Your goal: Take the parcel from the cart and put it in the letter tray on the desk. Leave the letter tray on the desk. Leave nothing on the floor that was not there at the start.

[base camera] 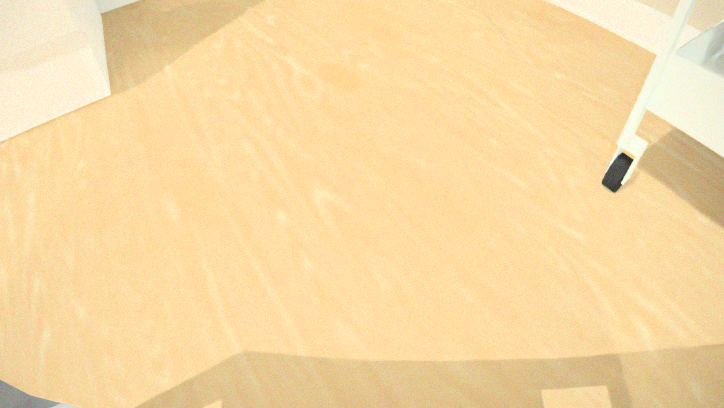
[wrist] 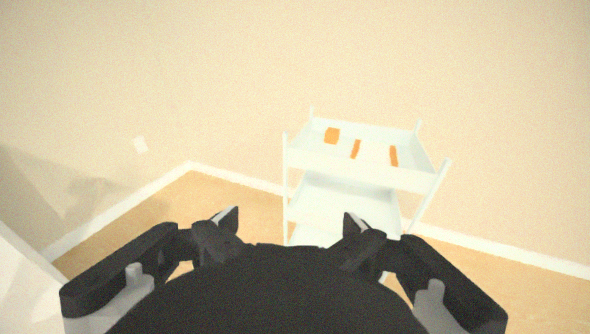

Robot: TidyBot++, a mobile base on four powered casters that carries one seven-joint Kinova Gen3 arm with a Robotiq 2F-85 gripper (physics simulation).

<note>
The pictures show: the gripper, a white cart and a white cabinet.
</note>
